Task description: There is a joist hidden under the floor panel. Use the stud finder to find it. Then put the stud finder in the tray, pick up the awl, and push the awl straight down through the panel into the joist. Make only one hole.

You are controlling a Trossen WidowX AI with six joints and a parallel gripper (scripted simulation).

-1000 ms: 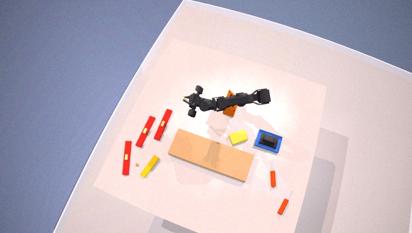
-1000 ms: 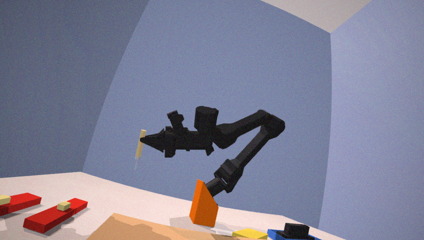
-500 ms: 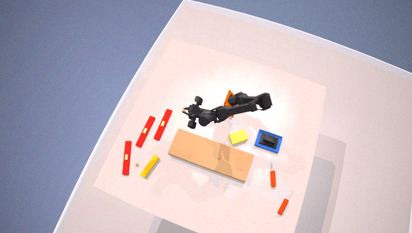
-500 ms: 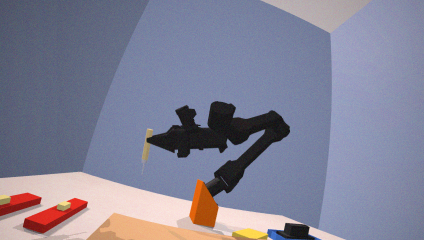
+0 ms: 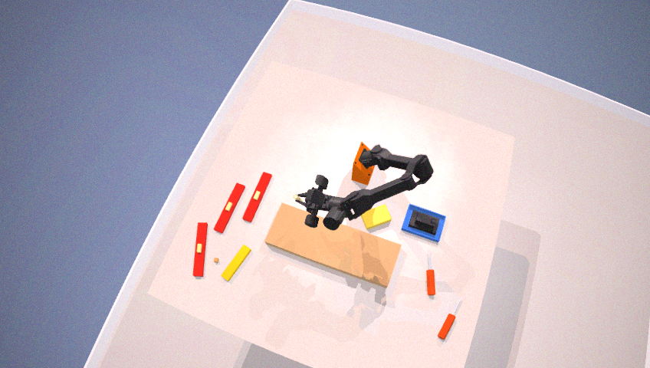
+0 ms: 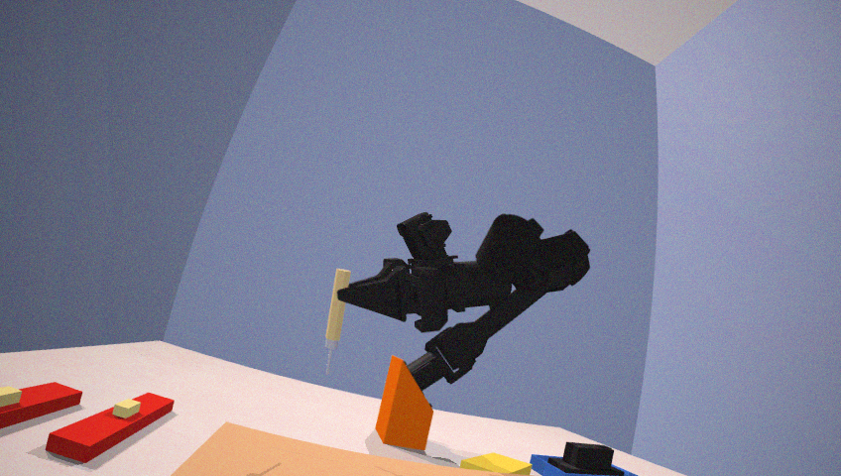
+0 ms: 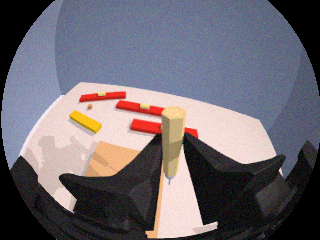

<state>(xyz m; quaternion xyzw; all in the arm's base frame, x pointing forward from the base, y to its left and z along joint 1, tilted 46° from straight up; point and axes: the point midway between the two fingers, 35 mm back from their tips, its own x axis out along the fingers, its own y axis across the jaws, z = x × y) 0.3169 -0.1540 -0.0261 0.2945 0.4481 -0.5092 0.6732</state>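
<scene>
My gripper tip is now 1 cm past the awl, 1 cm to the right of it and 4 cm above it. From my gripper tip the other things lie so: yellow block 13 cm behind, 29 cm to the left, 20 cm below; then blue tray 19 cm behind, 48 cm to the left, 20 cm below; then yellow bar 29 cm ahead, 15 cm to the right, 21 cm below.
</scene>
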